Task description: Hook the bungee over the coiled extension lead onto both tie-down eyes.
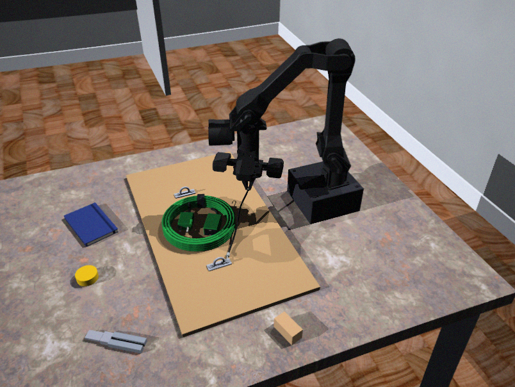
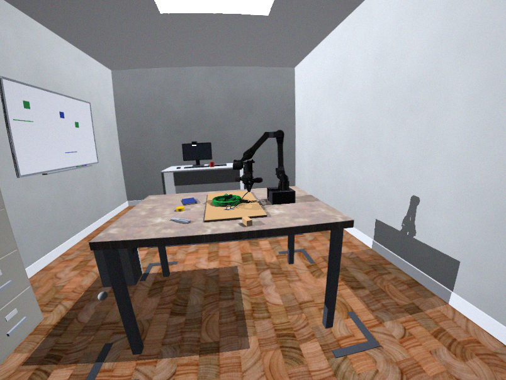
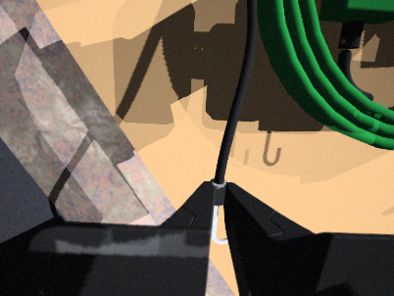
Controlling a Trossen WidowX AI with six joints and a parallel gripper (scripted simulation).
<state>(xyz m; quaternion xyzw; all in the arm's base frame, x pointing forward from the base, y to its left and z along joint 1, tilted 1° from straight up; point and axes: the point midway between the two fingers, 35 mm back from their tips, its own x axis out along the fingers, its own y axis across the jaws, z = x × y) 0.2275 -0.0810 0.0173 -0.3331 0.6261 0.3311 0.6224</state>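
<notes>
Right now the tan board is 13 cm ahead of my hand, 4 cm to the left of it and 9 cm below it. Round my hand: yellow disc (46 cm ahead, 8 cm to the left, 9 cm below); then grey tool (44 cm ahead, 29 cm to the left, 9 cm below); then wooden block (9 cm ahead, 42 cm to the left, 9 cm below).
</notes>
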